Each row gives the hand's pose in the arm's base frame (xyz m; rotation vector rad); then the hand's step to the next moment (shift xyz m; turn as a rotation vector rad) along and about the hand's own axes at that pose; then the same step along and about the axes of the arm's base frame.
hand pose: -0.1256 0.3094 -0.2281 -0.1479 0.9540 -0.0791
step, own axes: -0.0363 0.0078 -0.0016 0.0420 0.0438 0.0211
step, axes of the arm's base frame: -0.0222 0.0124 0.0271 0.0415 0.0396 -0.0289
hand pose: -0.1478 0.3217 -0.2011 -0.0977 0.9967 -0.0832
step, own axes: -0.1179 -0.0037 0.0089 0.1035 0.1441 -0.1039
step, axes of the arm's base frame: -0.0563 0.0102 0.1035 -0.0278 0.1266 -0.1596
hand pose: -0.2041 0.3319 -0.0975 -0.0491 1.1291 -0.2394
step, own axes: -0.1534 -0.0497 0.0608 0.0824 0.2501 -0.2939
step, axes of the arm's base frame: -0.0156 -0.0205 0.1704 -0.1898 0.2498 -0.2394
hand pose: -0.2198 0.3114 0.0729 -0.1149 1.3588 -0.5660
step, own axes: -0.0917 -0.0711 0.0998 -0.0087 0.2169 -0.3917
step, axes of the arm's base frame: 0.0625 -0.0445 0.1325 -0.3016 0.2856 -0.1674
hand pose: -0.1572 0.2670 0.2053 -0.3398 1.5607 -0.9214
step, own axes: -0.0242 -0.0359 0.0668 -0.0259 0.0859 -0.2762
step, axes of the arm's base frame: 0.0576 -0.0306 0.0457 -0.2272 0.1719 -0.0563
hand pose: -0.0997 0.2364 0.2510 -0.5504 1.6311 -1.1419
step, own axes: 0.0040 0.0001 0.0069 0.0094 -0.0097 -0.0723
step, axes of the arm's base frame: 0.0048 -0.0060 -0.0022 -0.0711 0.0178 0.0058
